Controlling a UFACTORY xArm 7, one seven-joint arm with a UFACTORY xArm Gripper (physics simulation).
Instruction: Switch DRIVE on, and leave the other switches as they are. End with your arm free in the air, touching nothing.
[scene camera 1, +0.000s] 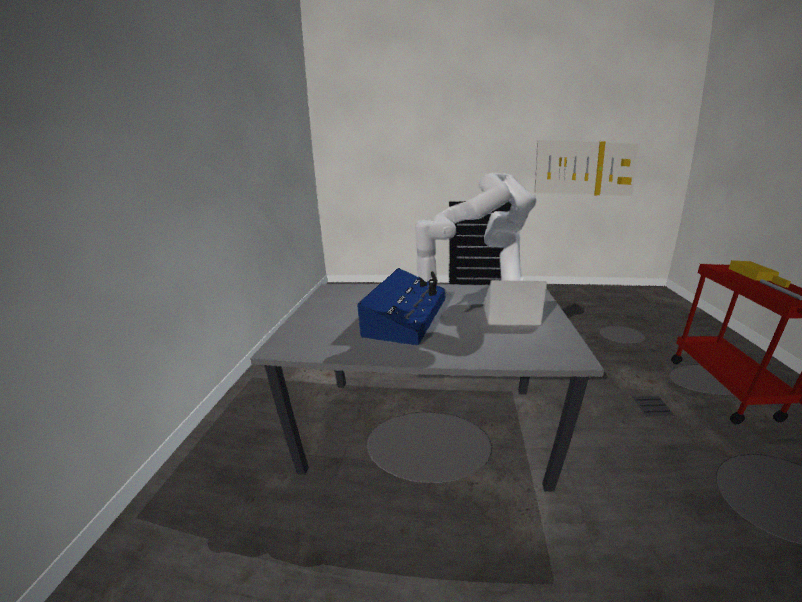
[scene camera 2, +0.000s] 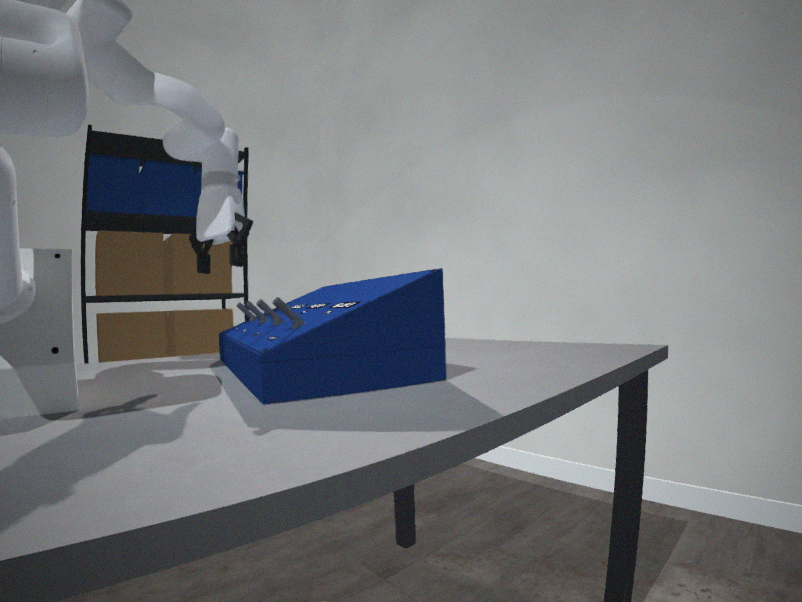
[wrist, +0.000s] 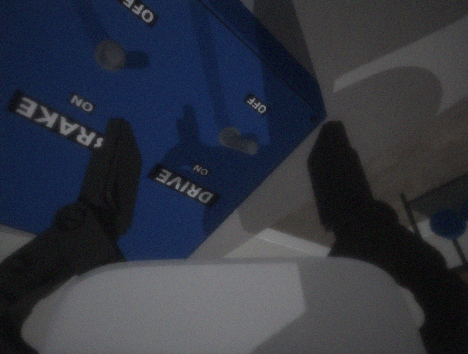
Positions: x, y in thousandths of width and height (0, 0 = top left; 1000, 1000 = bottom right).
Scene:
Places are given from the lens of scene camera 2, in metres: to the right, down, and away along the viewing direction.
my gripper (scene camera 2: 274, 448): -0.35, -0.06, 0.79
blue switch box (scene camera 2: 483, 552): -0.02, 0.04, 0.56

